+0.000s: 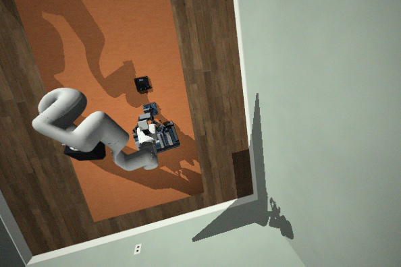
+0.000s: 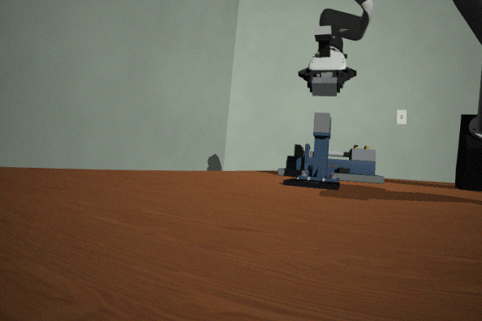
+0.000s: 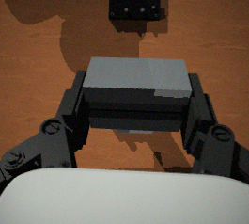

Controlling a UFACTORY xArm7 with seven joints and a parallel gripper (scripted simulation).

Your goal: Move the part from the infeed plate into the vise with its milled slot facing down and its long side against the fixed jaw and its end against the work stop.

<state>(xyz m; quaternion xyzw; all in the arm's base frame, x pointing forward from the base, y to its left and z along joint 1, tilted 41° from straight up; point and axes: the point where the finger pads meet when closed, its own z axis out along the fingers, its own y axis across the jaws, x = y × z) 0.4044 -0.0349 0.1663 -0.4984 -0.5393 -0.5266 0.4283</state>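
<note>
My gripper is now 18 cm above the blue upright. From my hand the other things lie so: grey jaw 21 cm to the right, 16 cm below, 4 cm ahead; grey part right at my hand; work stop 16 cm to the right, 15 cm below, 6 cm ahead.
</note>
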